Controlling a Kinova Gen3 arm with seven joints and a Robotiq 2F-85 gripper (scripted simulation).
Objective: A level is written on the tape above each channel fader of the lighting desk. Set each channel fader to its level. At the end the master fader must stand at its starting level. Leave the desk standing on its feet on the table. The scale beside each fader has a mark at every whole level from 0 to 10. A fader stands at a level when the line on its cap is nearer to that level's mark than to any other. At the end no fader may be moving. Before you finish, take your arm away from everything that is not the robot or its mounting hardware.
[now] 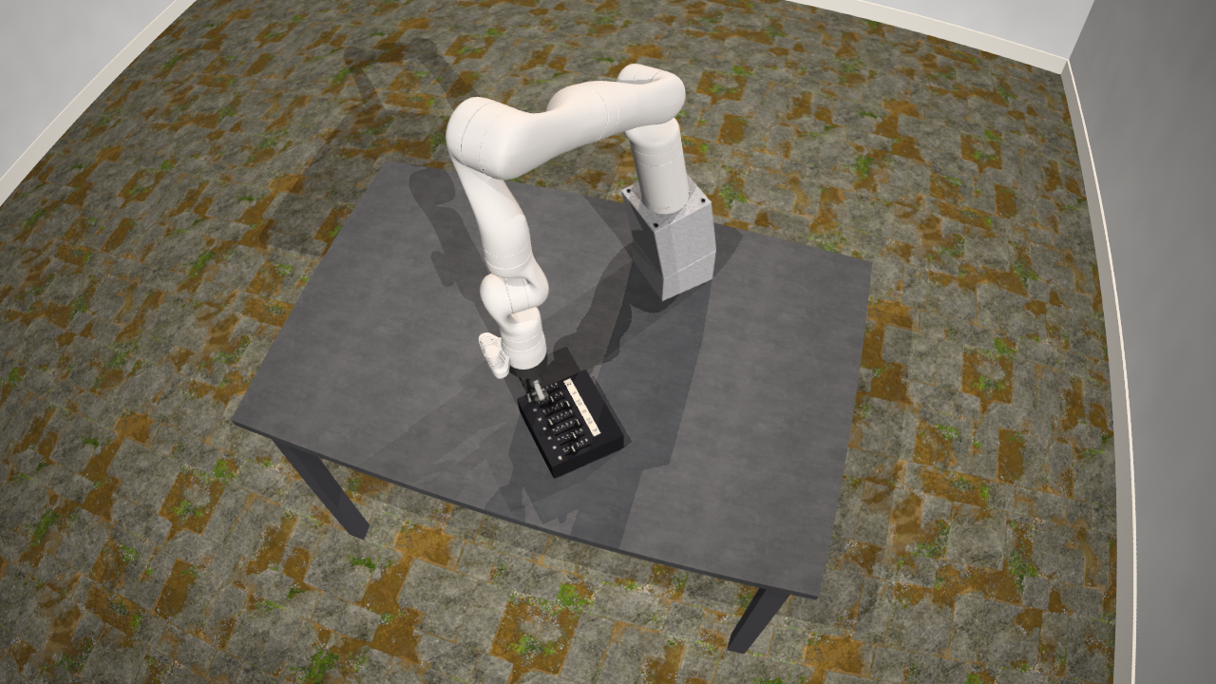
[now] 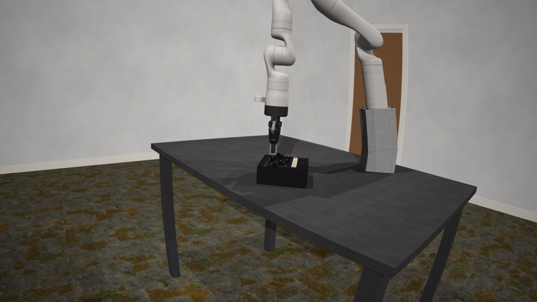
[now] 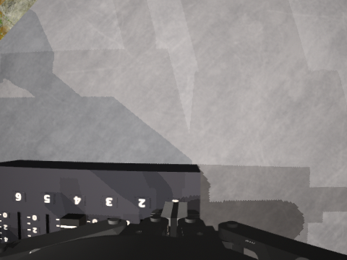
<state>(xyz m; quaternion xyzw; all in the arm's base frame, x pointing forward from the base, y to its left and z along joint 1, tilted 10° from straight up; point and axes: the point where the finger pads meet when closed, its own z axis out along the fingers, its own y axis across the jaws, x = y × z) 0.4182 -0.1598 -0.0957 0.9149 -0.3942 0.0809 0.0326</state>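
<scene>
The master fader lies 80 mm ahead of my hand, 110 mm to the left of it and 20 mm below it.
</scene>
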